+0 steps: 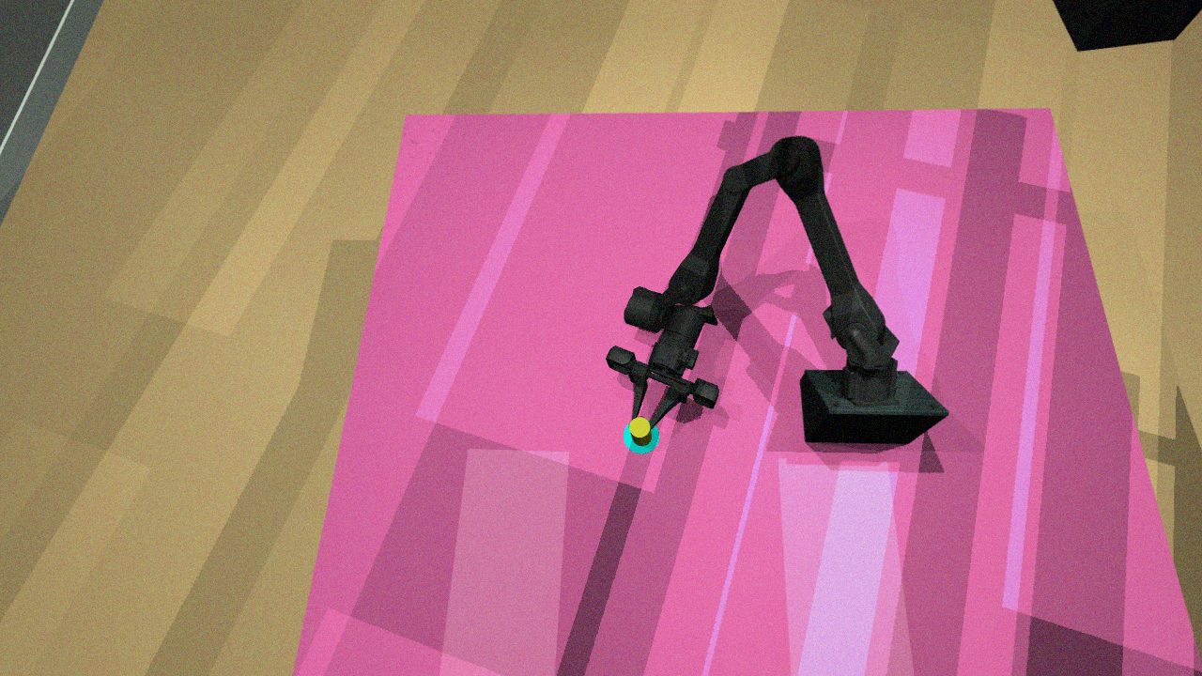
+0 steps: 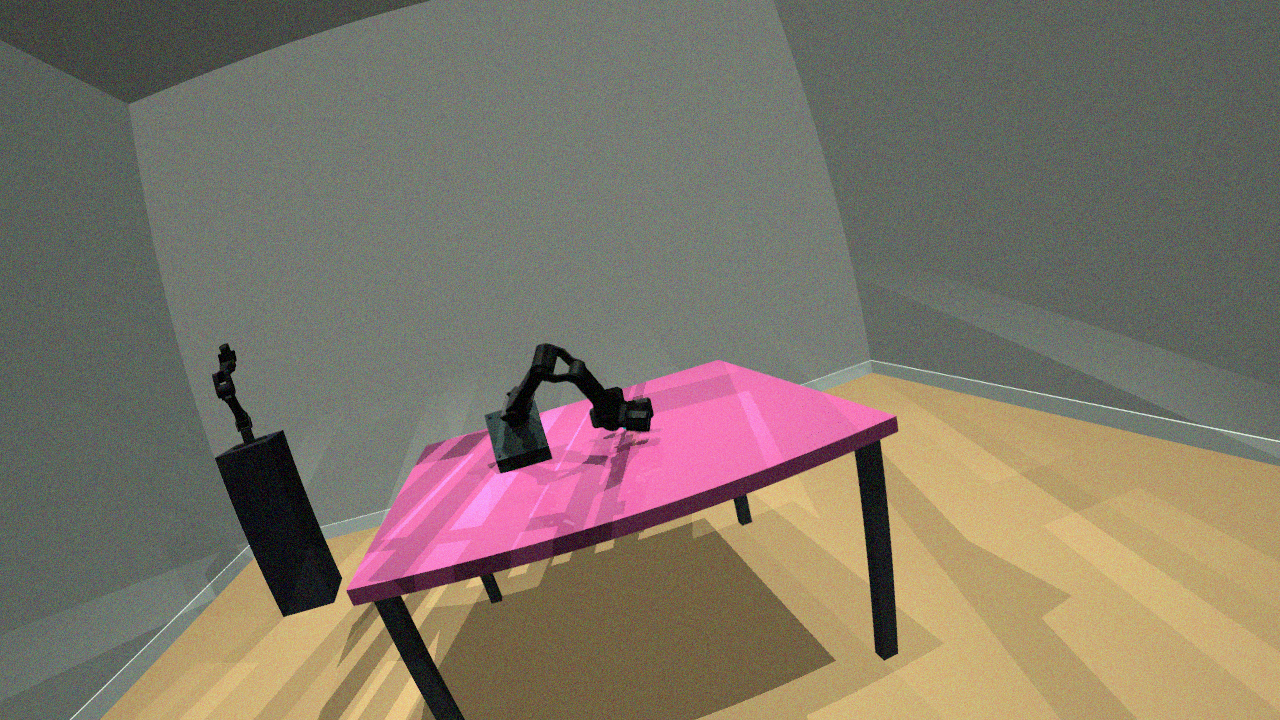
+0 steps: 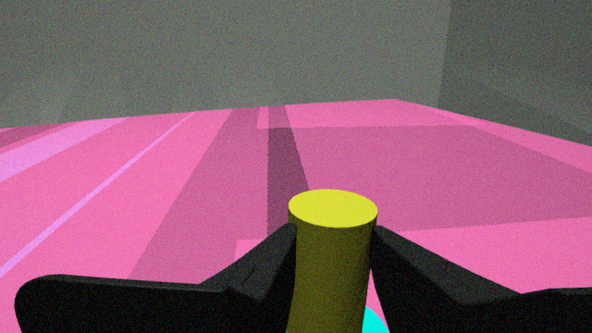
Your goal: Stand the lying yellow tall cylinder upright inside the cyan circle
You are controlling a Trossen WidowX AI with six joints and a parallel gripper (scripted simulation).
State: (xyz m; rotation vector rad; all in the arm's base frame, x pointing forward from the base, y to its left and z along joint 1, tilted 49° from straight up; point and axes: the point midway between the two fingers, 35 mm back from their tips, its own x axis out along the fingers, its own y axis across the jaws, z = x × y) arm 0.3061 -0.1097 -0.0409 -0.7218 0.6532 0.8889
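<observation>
The yellow tall cylinder is 20 mm below my gripper tip. The rest, counted from my gripper tip: cyan circle 60 mm below.
</observation>
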